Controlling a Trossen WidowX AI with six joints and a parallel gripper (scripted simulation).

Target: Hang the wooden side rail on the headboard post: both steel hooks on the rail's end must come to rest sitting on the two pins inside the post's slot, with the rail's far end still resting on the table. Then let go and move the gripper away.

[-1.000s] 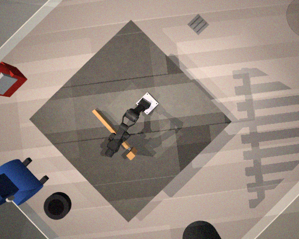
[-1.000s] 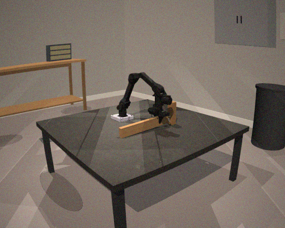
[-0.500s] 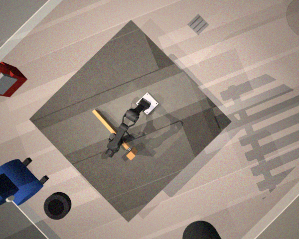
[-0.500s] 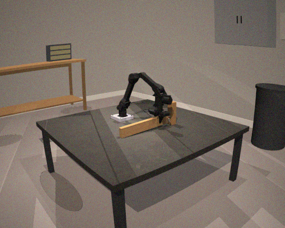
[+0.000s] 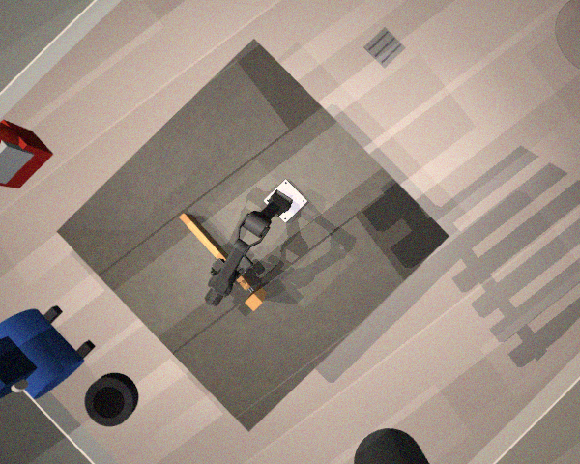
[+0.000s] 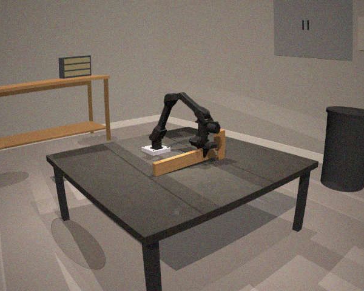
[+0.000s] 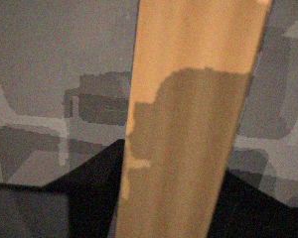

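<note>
My gripper tip is now 2 cm short of the headboard post, 14 cm to the right of it and 4 cm below it.
</note>
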